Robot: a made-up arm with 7 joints.
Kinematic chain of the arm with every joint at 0, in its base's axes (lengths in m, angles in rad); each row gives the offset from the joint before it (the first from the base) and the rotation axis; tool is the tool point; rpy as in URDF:
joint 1: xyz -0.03 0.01 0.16 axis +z
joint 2: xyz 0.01 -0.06 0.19 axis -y
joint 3: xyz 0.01 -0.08 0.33 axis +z
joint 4: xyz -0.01 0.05 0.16 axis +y
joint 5: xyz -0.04 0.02 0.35 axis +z
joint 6: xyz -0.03 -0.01 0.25 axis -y
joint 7: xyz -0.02 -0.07 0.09 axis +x
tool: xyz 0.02 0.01 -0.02 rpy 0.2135 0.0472 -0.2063
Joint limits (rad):
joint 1: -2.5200..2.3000
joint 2: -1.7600..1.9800
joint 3: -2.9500..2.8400
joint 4: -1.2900..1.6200
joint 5: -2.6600..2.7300
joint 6: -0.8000..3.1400
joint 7: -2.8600..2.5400
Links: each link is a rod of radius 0.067 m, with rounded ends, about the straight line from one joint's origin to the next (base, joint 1, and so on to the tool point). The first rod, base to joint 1, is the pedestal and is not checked.
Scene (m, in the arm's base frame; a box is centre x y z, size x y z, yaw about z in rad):
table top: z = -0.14
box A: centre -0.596 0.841 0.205 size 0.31 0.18 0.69 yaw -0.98
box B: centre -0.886 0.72 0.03 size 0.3 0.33 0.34 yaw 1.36
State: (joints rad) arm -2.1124 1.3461 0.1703 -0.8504 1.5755 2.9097 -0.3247
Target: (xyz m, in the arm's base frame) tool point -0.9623 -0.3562 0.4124
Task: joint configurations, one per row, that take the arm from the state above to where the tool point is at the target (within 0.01 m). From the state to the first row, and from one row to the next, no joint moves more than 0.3 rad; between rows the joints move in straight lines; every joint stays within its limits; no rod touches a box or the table.
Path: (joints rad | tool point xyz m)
1: -2.0381 1.1353 0.3970 -0.9038 1.8419 2.9246 -0.3775 | 0.1637 0.9501 0.3692
2: -1.9637 0.9246 0.6237 -0.9572 2.1083 2.9395 -0.4303 | 0.0085 0.9501 0.5583
3: -1.8894 0.7138 0.8503 -1.0106 2.3746 2.9543 -0.4831 | -0.1664 0.8854 0.7337
4: -1.5924 0.7137 0.8904 -0.9339 2.2954 2.9473 -0.3826 | -0.4161 0.8023 0.7806
5: -1.2954 0.7136 0.9305 -0.8573 2.2162 2.9403 -0.2821 | -0.6247 0.6491 0.8257
6: -0.9985 0.7135 0.9705 -0.7806 2.1369 2.9333 -0.1817 | -0.7736 0.4442 0.8684
7: -0.7015 0.7134 1.0106 -0.7040 2.0577 2.9262 -0.0812 | -0.8523 0.2101 0.9086
8: -0.4045 0.7133 1.0506 -0.6273 1.9785 2.9192 0.0192 | -0.8580 -0.0295 0.9457
9: -0.2485 0.9819 0.9821 -0.7288 1.7224 2.7541 -0.1643 | -0.9664 -0.1709 0.6946
10: -0.0925 1.2505 0.9137 -0.8303 1.4663 2.5890 -0.3478 | -0.9623 -0.3562 0.4124

